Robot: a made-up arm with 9 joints.
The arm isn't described. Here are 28 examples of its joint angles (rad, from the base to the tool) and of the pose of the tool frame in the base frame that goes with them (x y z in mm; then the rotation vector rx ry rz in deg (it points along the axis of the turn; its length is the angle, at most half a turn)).
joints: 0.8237 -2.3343 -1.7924 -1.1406 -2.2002 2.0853 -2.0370 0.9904 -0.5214
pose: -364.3 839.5 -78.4 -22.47 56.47 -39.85
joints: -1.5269 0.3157 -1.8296 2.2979 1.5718 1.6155 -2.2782 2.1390 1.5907
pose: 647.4 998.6 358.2 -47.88 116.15 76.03
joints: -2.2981 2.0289 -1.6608 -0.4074 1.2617 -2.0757 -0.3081 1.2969 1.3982
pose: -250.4 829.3 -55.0 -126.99 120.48 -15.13
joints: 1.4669 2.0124 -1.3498 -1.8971 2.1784 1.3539 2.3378 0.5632 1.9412
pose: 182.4 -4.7 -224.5 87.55 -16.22 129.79
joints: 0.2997 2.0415 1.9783 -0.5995 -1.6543 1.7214 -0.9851 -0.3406 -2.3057
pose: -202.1 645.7 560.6 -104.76 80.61 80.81
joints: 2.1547 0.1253 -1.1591 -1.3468 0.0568 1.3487 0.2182 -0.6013 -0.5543
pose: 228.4 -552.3 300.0 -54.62 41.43 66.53
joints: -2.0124 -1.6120 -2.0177 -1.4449 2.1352 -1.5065 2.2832 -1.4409 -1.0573
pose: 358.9 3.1 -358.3 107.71 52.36 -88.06
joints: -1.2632 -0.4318 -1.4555 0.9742 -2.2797 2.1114 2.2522 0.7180 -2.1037
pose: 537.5 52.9 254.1 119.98 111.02 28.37
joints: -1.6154 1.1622 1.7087 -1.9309 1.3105 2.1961 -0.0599 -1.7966 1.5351
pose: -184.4 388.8 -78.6 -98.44 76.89 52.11
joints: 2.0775 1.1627 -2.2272 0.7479 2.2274 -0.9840 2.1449 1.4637 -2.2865
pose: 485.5 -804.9 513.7 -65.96 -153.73 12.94
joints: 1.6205 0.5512 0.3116 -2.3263 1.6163 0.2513 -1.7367 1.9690 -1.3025
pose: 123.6 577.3 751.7 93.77 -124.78 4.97
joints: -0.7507 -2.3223 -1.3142 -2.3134 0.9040 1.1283 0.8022 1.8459 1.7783
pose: -714.5 568.2 216.8 -107.74 45.88 49.78
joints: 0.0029 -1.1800 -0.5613 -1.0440 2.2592 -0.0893 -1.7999 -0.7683 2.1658
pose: -56.3 631.6 -212.5 -21.14 -23.81 -3.77
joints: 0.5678 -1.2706 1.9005 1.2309 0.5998 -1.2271 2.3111 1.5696 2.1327
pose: -489.5 67.1 696.1 122.96 15.42 -127.49
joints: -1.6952 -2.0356 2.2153 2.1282 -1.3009 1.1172 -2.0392 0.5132 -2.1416
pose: -849.3 -5.5 -32.7 176.69 -3.26 -3.20
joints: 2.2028 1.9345 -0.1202 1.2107 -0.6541 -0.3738 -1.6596 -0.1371 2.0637
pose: 161.8 -270.2 -159.8 -44.06 -30.15 5.84
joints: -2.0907 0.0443 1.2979 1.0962 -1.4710 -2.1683 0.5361 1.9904 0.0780
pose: -282.4 -269.2 176.7 -132.25 29.75 44.76
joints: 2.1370 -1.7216 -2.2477 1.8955 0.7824 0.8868 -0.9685 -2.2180 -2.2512
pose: 377.4 -250.9 -379.7 -8.73 26.36 51.93
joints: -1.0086 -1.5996 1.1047 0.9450 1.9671 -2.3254 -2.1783 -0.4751 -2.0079
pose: -192.4 -16.1 -236.5 38.19 -63.81 15.31
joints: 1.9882 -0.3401 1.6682 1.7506 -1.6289 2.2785 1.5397 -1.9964 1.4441
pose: -739.8 -161.2 -566.9 29.20 -131.15 5.40
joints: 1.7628 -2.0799 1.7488 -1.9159 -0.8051 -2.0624 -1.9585 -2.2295 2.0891
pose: 518.0 -143.7 -440.1 -69.09 121.09 -1.70
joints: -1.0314 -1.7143 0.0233 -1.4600 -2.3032 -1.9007 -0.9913 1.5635 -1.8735
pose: -140.5 -98.5 -548.6 -59.97 -79.23 -11.32
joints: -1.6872 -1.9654 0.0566 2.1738 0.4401 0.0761 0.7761 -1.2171 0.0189
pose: 559.9 29.8 -185.7 101.55 -19.10 -66.25
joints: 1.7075 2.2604 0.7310 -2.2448 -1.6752 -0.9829 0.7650 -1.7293 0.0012
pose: 459.6 -453.3 571.4 27.09 -39.08 -50.14
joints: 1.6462 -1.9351 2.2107 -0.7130 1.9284 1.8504 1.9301 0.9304 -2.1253
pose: 235.1 -205.1 270.6 62.02 27.39 -145.02
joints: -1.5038 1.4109 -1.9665 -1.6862 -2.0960 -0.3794 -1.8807 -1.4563 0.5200
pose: -376.2 -406.3 428.7 -81.64 111.30 -83.60
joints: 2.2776 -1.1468 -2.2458 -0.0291 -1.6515 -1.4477 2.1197 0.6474 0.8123
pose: -724.4 -593.5 352.8 -41.19 33.38 43.51
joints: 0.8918 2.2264 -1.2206 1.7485 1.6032 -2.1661 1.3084 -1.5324 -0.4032
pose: 91.3 -529.8 -32.9 -122.35 11.29 126.86
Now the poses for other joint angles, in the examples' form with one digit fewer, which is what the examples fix.
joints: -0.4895 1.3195 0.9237 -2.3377 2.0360 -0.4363 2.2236 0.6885 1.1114
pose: -510 -297 82 -112.9 -82.0 -20.4
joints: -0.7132 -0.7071 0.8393 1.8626 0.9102 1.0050 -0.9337 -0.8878 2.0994
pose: 285 362 259 83.3 33.4 -33.1
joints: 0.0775 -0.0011 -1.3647 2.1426 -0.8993 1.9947 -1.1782 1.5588 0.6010
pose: -648 1040 717 33.6 -39.7 -27.2
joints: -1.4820 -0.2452 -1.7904 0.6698 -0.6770 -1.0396 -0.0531 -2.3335 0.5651
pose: -319 280 491 24.3 -72.0 63.3
